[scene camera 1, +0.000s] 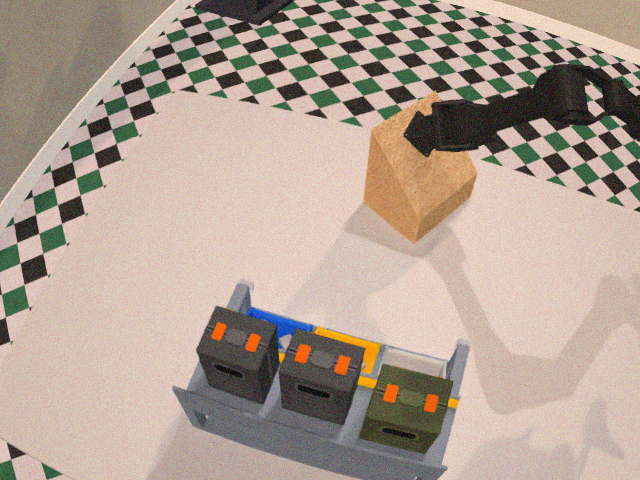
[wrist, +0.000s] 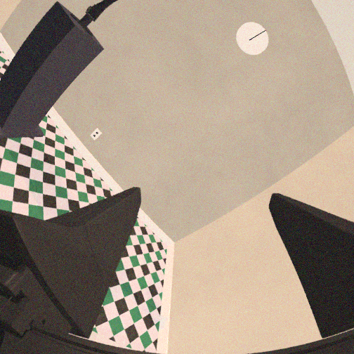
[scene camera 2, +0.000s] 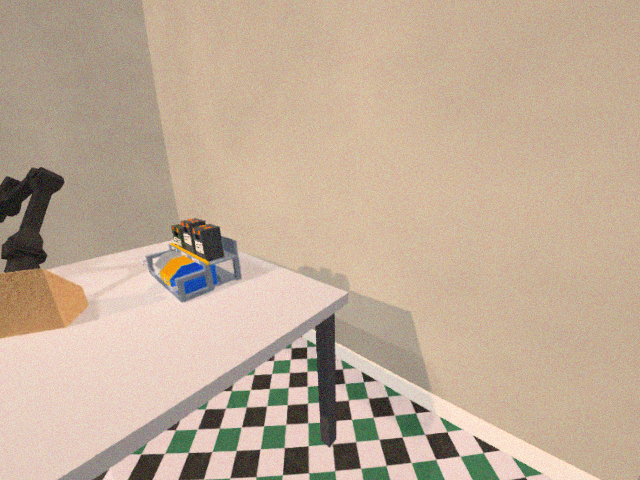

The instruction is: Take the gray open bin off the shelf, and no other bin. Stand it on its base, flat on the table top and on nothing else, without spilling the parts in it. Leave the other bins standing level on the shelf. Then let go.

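Places are measured from the arm's base along level axes (x ahead, y left, z up), in millimetres.
Where they show: arm's base at its link origin: (scene camera 1: 422,134) (scene camera 2: 19,279).
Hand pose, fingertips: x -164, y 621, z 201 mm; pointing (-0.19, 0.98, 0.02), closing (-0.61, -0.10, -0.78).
Things, the pixels of their centre, and the offset from my fingertips. Level surfaces: height alone.
- gray open bin at the middle of its body: (scene camera 1: 406,390) (scene camera 2: 172,263) 314 mm down, 573 mm ahead, 438 mm right
- blue bin at the middle of its body: (scene camera 1: 267,351) (scene camera 2: 193,277) 314 mm down, 622 mm ahead, 657 mm right
- yellow bin at the middle of its body: (scene camera 1: 337,371) (scene camera 2: 181,269) 314 mm down, 596 mm ahead, 548 mm right
- olive box at the middle of its body: (scene camera 1: 405,411) (scene camera 2: 186,235) 207 mm down, 650 mm ahead, 420 mm right
- table at its surface level: 357 mm down
The gray open bin (scene camera 1: 413,360) (scene camera 2: 163,259) sits in the lower row of the gray-blue shelf (scene camera 1: 310,443) (scene camera 2: 237,266), at the end beside the yellow bin. In scene camera 1 the olive box hides part of it, and its parts cannot be made out. My gripper (scene camera 1: 415,140) (wrist: 206,197) is open, with its two dark fingers apart and no object between them. In scene camera 1 it overlaps the wooden block and is well away from the shelf; the wrist view faces the walls and floor. The gripper does not show in scene camera 2.
A blue bin (scene camera 1: 281,321) (scene camera 2: 195,281) and a yellow bin (scene camera 1: 351,341) (scene camera 2: 175,266) share the lower row. Two black boxes (scene camera 1: 237,356) (scene camera 1: 321,377) and an olive box (scene camera 1: 408,413) stand above. A large wooden block (scene camera 1: 418,180) (scene camera 2: 36,304) stands on the table (scene camera 1: 206,206) (scene camera 2: 180,356).
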